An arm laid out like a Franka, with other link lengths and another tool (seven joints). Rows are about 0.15 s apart.
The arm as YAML. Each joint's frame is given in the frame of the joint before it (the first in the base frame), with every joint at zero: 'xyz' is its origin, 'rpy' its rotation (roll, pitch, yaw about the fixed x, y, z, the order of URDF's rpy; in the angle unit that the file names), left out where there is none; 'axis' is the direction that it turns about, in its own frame. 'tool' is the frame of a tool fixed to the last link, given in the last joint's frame.
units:
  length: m
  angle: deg
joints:
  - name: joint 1
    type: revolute
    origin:
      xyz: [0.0, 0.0, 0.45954]
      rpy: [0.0, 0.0, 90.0]
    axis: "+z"
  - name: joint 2
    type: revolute
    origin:
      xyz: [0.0, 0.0, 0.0]
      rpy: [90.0, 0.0, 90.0]
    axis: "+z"
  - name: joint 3
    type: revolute
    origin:
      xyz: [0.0, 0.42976, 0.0]
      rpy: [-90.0, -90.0, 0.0]
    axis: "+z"
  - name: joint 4
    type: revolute
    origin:
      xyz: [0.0, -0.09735, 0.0]
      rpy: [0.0, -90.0, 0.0]
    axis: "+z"
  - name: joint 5
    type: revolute
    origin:
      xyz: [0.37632, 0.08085, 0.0]
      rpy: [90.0, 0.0, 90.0]
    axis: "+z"
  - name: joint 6
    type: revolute
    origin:
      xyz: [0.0, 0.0, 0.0]
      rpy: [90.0, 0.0, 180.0]
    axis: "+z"
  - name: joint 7
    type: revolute
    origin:
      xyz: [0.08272, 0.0, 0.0]
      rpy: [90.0, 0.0, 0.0]
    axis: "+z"
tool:
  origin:
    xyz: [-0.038, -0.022, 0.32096]
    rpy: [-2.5, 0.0, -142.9]
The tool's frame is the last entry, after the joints.
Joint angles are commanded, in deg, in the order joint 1, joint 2, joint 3, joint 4, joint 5, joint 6, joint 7. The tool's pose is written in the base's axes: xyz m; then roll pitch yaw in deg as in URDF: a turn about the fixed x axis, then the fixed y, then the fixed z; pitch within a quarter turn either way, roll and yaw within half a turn. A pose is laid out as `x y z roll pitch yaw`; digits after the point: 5 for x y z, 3 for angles.
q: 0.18 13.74 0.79 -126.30 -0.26 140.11 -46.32
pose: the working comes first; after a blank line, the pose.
Where each joint sits with the arm in this pose, in the base's axes (m; each line is computed from the numbers above, not from the rounded line before):
joint 1: 0.0000 0.0000 0.4595
joint 2: 0.0000 0.0000 0.4595
joint 3: 0.1021 0.0003 0.8770
joint 4: 0.1966 0.0020 0.8539
joint 5: 0.5002 0.0078 0.6174
joint 6: 0.5002 0.0078 0.6174
joint 7: 0.5829 0.0094 0.6175
the tool: 0.5414 -0.0036 0.2965

0.54144 -0.00359 0.29646 177.491 0.074 -169.633
